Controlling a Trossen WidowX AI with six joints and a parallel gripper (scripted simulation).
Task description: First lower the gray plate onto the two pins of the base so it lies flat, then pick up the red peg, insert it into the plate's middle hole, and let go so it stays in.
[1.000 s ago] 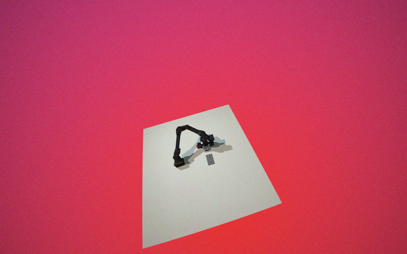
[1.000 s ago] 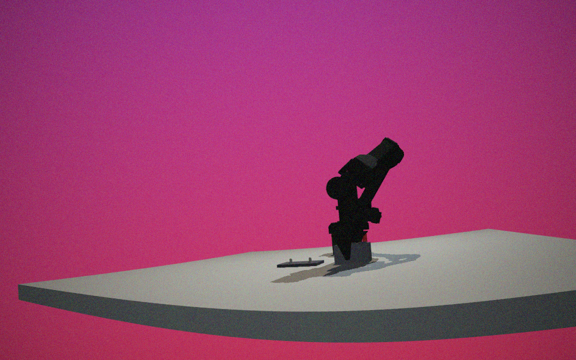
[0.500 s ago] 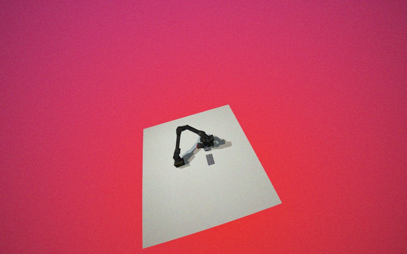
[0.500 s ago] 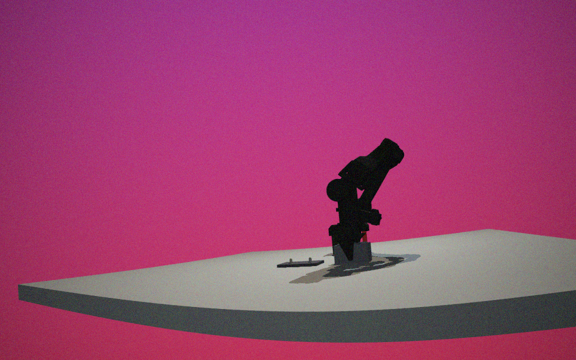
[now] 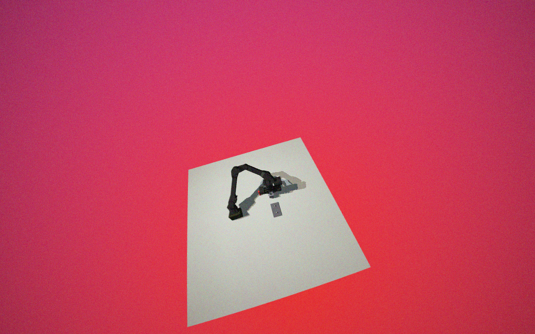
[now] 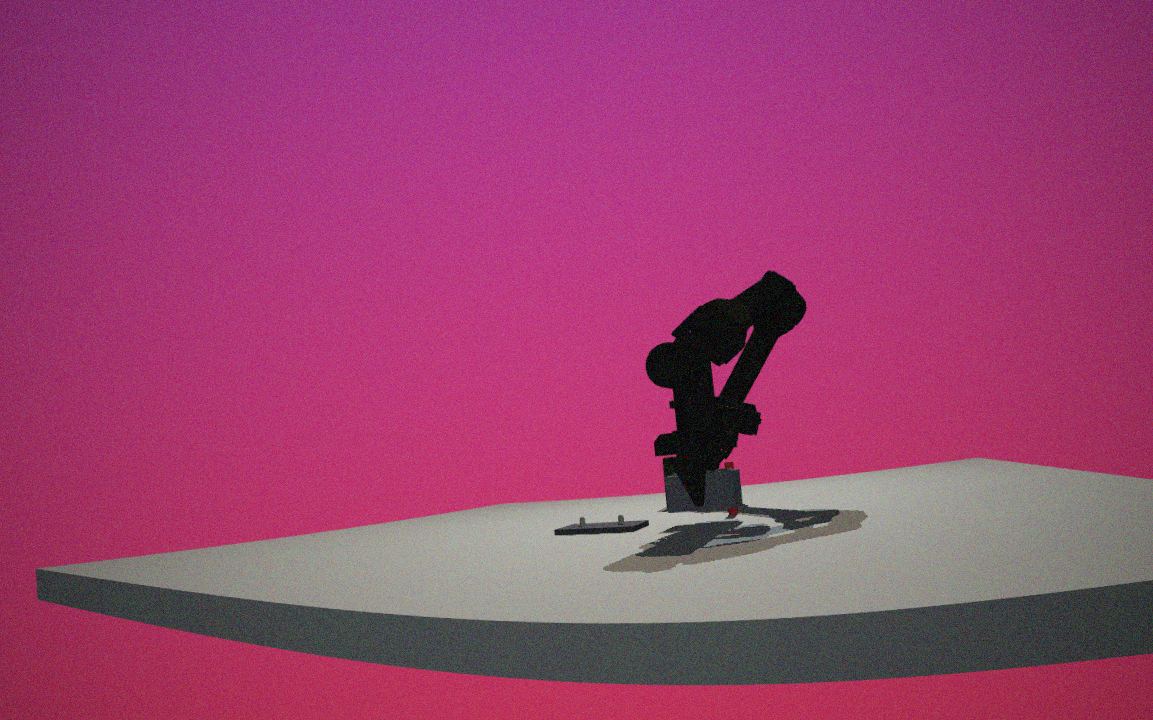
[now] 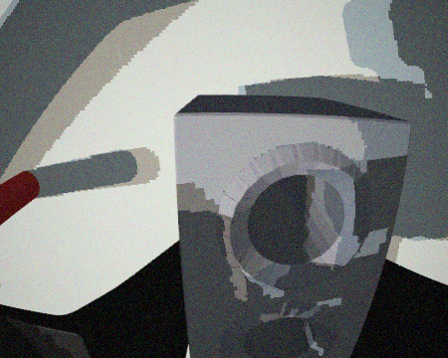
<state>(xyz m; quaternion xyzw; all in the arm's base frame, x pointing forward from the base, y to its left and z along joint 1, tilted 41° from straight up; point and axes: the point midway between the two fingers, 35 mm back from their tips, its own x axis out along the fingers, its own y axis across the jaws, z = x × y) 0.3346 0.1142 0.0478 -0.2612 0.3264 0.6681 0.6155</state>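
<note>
Now: gripper tip 10 mm short of the dark flat base, 150 mm to the left of it and 20 mm above it. Round my gripper tip: red peg: 100 mm behind, 20 mm to the left, 10 mm above; plate: 30 mm above.
</note>
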